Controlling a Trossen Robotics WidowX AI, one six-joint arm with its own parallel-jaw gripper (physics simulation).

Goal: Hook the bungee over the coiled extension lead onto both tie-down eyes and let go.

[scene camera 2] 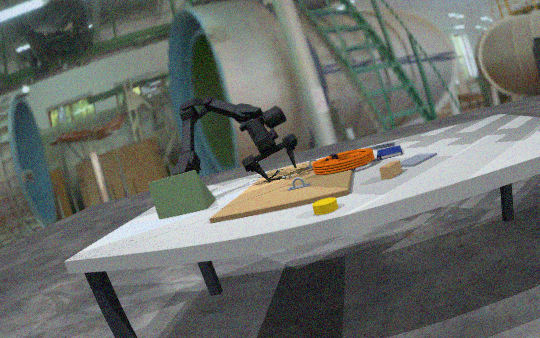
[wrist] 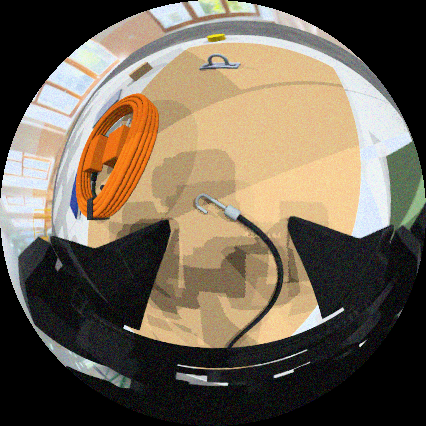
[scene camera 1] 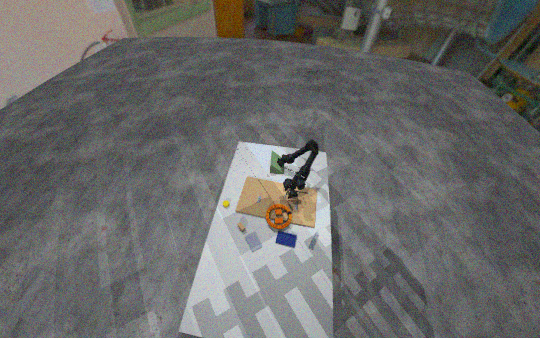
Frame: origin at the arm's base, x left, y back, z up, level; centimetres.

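Where they show: gripper, between the fingertips: [scene camera 2: 283, 174] [wrist: 230, 224] [scene camera 1: 286, 194]; arm's base, origin of its link: [scene camera 2: 183, 195] [scene camera 1: 279, 162].
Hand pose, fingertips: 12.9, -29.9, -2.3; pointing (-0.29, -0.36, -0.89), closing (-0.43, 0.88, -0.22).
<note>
Each offset is from my fingertips to the centre of the thing, as dx, dy, dz. "*": to the spot under its first point. Level surfaces: height alone.
My gripper [scene camera 2: 282, 174] [wrist: 230, 224] is wide open, low over the wooden board {dz -1.1} [scene camera 1: 250, 187] [scene camera 2: 240, 210] [wrist: 300, 115]. The black bungee {* +1.4, +4.7, -0.7} [wrist: 277, 265] passes between the spread fingers, untouched; its grey hook {* -0.5, -3.0, -1.1} [wrist: 202, 201] lies just beyond the tips, attached to no eye. Its other end is hidden in the wrist view. One tie-down eye {-20.4, -10.0, +0.2} [scene camera 1: 259, 199] [scene camera 2: 300, 184] [wrist: 218, 62] stands bare on the board. The other eye {+9.9, -8.1, +0.2} [scene camera 1: 296, 206] shows faintly near the gripper in the first scene view. The orange coiled lead {-1.5, -20.4, +0.4} [scene camera 1: 269, 216] [scene camera 2: 345, 164] [wrist: 146, 145] lies across the board's edge, beside the eyes.
A green block [scene camera 1: 275, 164] [scene camera 2: 181, 195] [wrist: 407, 175] stands near the arm's base. A yellow disc {-44.6, -21.3, -1.4} [scene camera 1: 226, 204] [scene camera 2: 325, 206] [wrist: 216, 37], wooden block {-26.2, -35.8, -0.8} [scene camera 1: 241, 227] [scene camera 2: 391, 170] [wrist: 140, 71], blue box {+7.7, -35.4, -1.7} [scene camera 1: 286, 239] [scene camera 2: 390, 152], grey-blue plate {-14.4, -43.8, -2.0} [scene camera 1: 253, 242] [scene camera 2: 419, 159] and grey strip {+27.8, -31.2, -1.7} [scene camera 1: 313, 241] lie around the board.
</note>
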